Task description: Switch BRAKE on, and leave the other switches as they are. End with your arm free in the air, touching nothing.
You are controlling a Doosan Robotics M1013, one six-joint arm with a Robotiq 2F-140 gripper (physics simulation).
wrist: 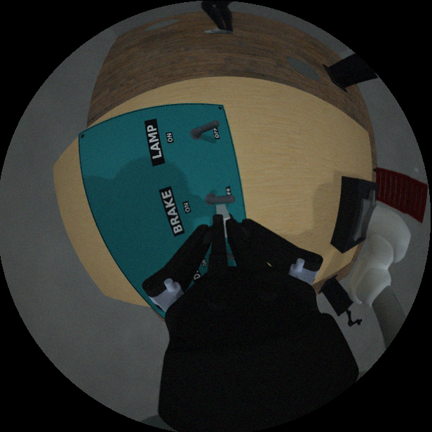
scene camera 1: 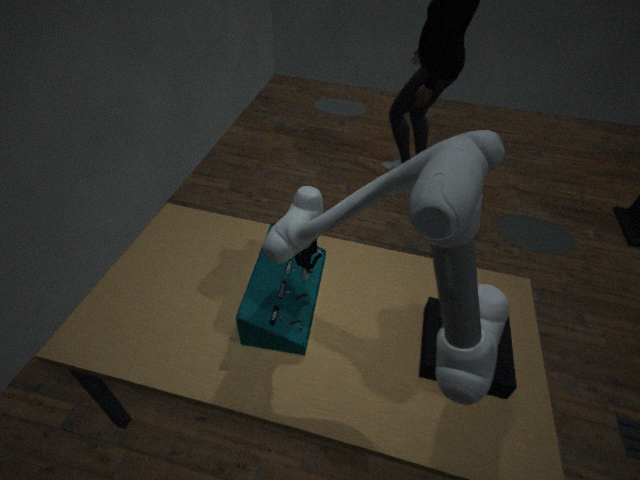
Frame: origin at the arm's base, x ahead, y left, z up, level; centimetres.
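Seen in the pictures: gripper, between the fingertips: (scene camera 1: 305, 277).
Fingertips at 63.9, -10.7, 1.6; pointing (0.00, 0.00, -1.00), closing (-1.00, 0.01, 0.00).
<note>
A point is followed by its place in that frame, as x, y, z.
The teal switch box (scene camera 1: 258, 304) @(76.2, 10.5, 6.7) (wrist: 120, 200) stands on the table. In the wrist view the BRAKE switch (wrist: 221, 199) has its lever leaning right, over its OFF mark, away from ON. Above it in that view, the LAMP switch (wrist: 206, 129) also leans to OFF. My gripper (scene camera 1: 306, 275) @(63.9, -10.7, 1.6) (wrist: 220, 211) is shut and empty, low over the box. Its fingertips are right beside the BRAKE lever, below it in the wrist view; whether they touch it I cannot tell. A further switch is mostly hidden under the gripper there. Two other levers show on the near part of the box.
The table (scene camera 1: 155, 289) @(125.3, 4.3, -9.2) (wrist: 300, 150) bears the box and my arm's dark base block (scene camera 1: 429, 341) @(12.7, 4.8, -0.1) (wrist: 350, 220). My forearm passes above the far end of the box. A person (scene camera 1: 444, 46) (wrist: 220, 17) stands beyond the table. A red slatted thing (wrist: 402, 192) is past the base.
</note>
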